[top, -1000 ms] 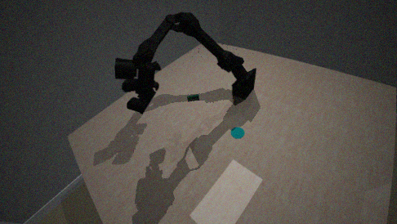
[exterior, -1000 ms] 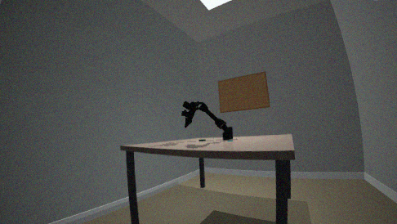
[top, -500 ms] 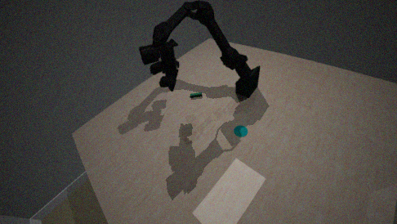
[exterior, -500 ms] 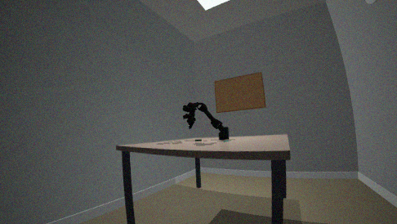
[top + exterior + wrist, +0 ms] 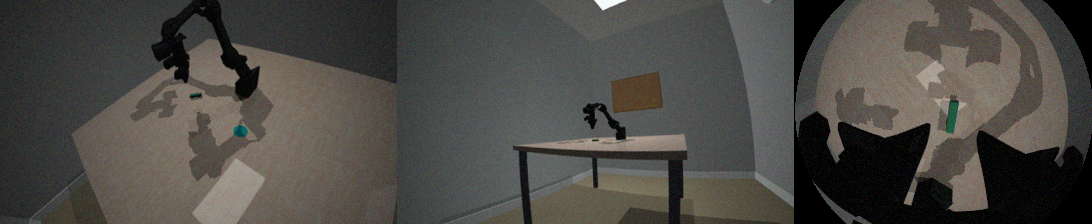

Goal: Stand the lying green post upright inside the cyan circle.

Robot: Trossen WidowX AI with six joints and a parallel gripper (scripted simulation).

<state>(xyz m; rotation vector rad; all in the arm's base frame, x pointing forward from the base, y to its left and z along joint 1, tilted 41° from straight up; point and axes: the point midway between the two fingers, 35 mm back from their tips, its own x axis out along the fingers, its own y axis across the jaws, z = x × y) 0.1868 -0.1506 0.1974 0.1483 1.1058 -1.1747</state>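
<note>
Right now my gripper tip is 2 cm past the green post, 2 cm to the right of it and 12 cm above it. From my gripper tip the other things lie so: cyan circle: 7 cm ahead, 34 cm to the left, 12 cm below.
</note>
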